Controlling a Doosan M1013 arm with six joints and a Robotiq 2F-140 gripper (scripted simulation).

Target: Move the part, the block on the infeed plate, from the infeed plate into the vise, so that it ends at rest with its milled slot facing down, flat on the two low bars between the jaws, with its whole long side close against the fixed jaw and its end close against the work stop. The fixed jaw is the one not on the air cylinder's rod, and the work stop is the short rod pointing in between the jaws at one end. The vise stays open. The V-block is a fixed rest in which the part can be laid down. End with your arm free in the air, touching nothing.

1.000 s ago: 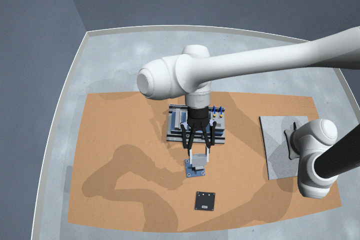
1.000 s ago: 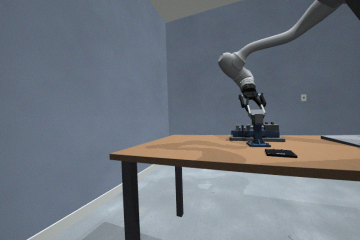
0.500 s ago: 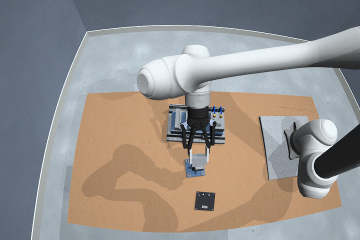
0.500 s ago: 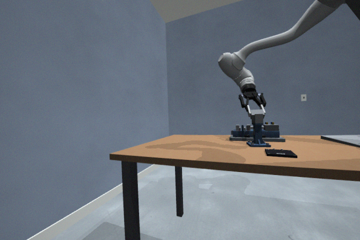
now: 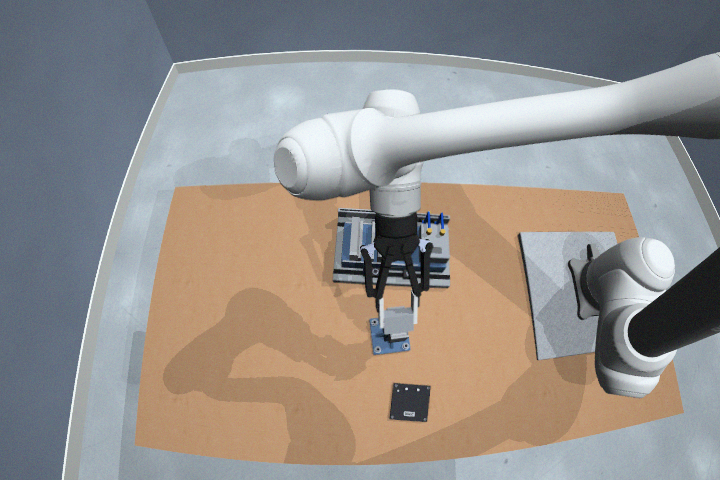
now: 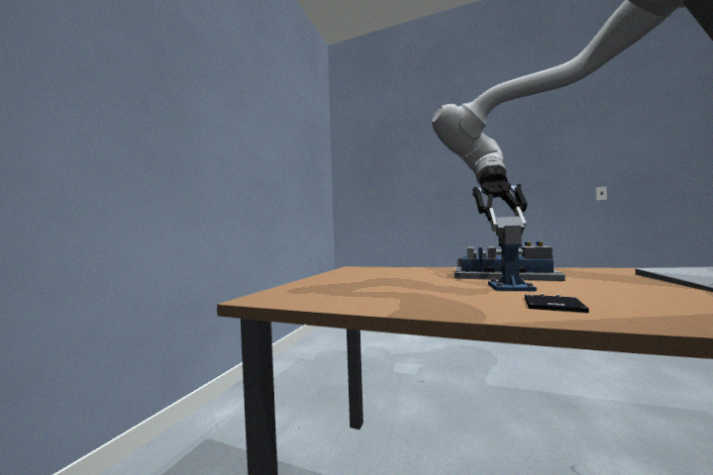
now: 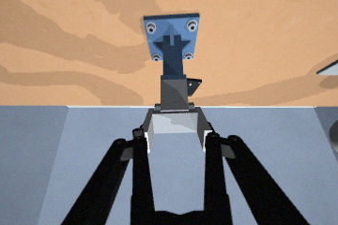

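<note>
Now: the part 20 mm below my hand and 10 mm to the left of it. The rest, counted from my hand: cylinder rod 190 mm to the right, 100 mm below, 40 mm behind; then work stop 150 mm to the right, 90 mm below, 50 mm ahead; then V-block post 120 mm below, 20 mm to the left.
</note>
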